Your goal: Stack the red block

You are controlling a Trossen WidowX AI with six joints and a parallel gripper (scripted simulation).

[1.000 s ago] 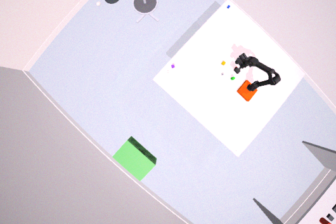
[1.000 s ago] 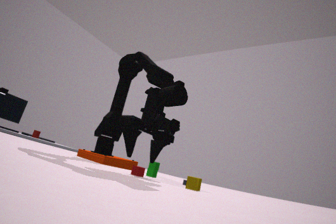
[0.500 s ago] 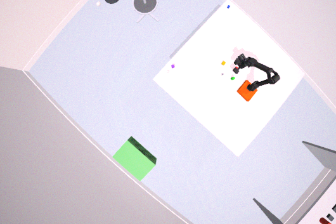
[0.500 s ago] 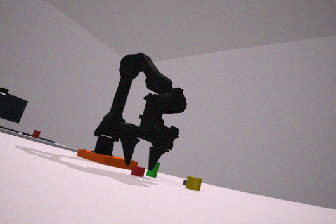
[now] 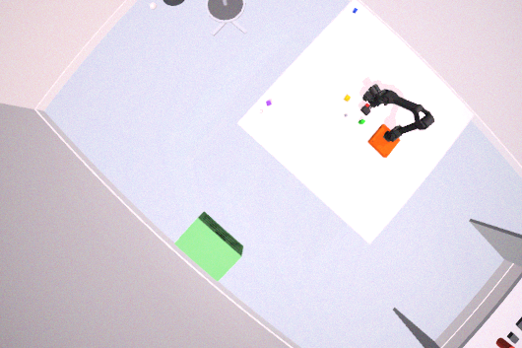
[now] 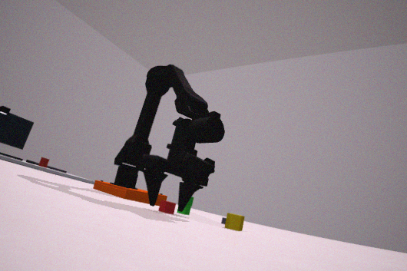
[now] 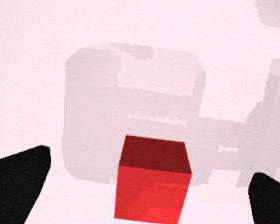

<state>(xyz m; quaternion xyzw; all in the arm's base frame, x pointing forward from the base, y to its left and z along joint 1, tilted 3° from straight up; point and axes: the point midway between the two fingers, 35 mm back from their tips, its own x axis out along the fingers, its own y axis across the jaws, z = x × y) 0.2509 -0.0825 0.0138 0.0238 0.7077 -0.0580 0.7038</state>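
My gripper tip is right at the red block. Round my gripper tip: yellow block (15 cm ahead, 5 cm to the left, 1 cm above); purple block (56 cm ahead, 42 cm to the left, 1 cm above).
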